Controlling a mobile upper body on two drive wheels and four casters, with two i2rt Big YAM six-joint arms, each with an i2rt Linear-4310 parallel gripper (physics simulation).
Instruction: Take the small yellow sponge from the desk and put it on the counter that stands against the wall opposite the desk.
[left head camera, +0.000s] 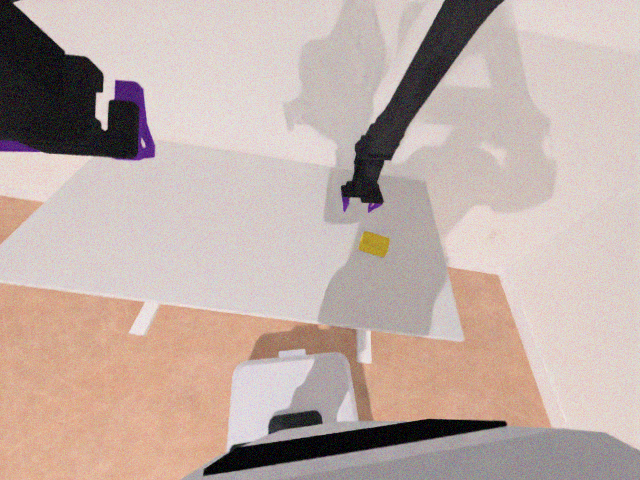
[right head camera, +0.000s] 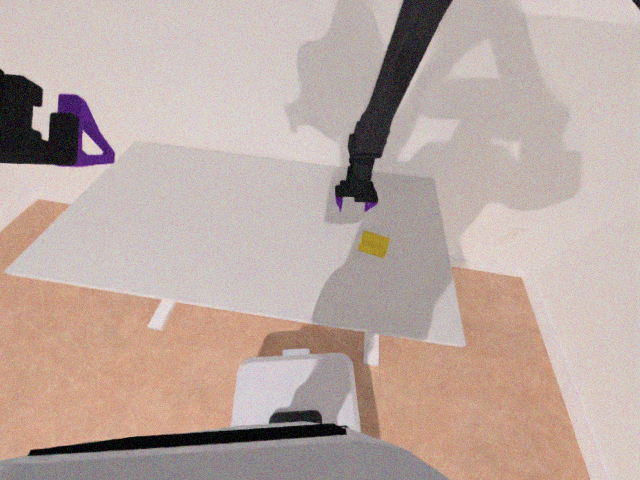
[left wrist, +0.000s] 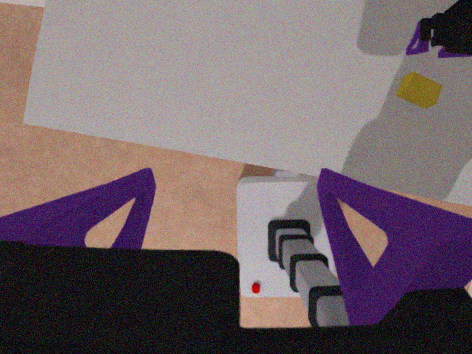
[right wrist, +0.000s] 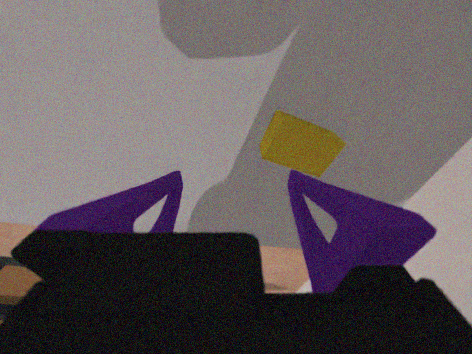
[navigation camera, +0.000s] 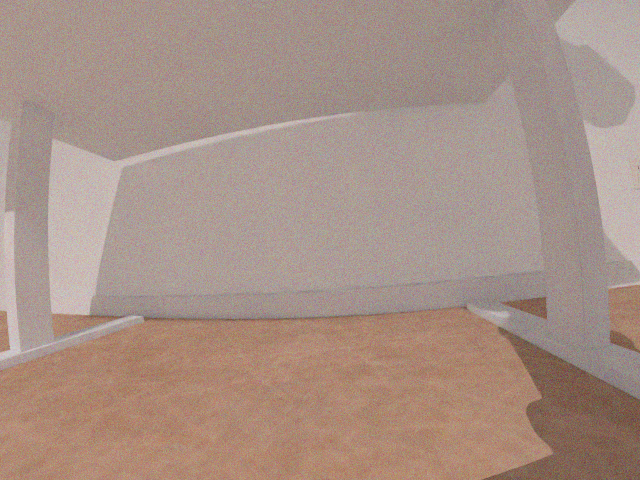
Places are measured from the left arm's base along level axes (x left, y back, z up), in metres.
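Where they show: left gripper, between the fingertips: (left head camera: 105, 148) (right head camera: 71, 156) (left wrist: 236, 177); right gripper, between the fingertips: (left head camera: 356, 211) (right head camera: 352, 210) (left wrist: 422, 53) (right wrist: 235, 177).
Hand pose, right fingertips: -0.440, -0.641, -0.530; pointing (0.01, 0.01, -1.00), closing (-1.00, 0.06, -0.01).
Note:
After its pixels a point has its place, as x, y, z.
The small yellow sponge (left head camera: 374, 244) @(-0.525, -0.580, -0.645) (right head camera: 374, 244) @(-0.529, -0.580, -0.645) (left wrist: 419, 90) @(-0.518, -0.590, -0.645) (right wrist: 302, 144) @(-0.531, -0.608, -0.645) lies flat on the white desk (left head camera: 206, 222) @(0.091, -0.731, -0.689) (right head camera: 217, 222) @(0.065, -0.734, -0.690) (left wrist: 200, 75) @(0.126, -0.658, -0.690) (right wrist: 100, 125) @(-0.226, -0.636, -0.690), toward its right end and in shadow. My right gripper (left head camera: 357, 210) @(-0.440, -0.641, -0.530) (right head camera: 353, 210) @(-0.440, -0.641, -0.530) (right wrist: 235, 177) @(-0.440, -0.641, -0.530) is open and empty above the desk, on the wall side of the sponge; in the right wrist view the sponge shows beyond the right fingertip. In the left wrist view the right gripper shows at the upper right. My left gripper (left wrist: 236, 177) @(0.002, -0.366, -0.118) is open and empty, off to the left. The counter does not show in these views.
The robot's white base (left head camera: 268, 387) @(-0.118, -0.205, -1.150) (right head camera: 273, 387) @(-0.130, -0.194, -1.150) (left wrist: 255, 210) @(-0.058, -0.155, -1.150) stands at the desk's near edge. A wall (left head camera: 217, 67) @(0.039, -1.215, -0.347) (navigation camera: 310, 217) @(-0.269, -1.145, -1.066) runs behind the desk, another at the right. Desk legs (navigation camera: 33, 232) @(0.499, -0.882, -1.077) (navigation camera: 571, 232) @(-0.664, -0.613, -1.193) stand at both sides in the navigation view.

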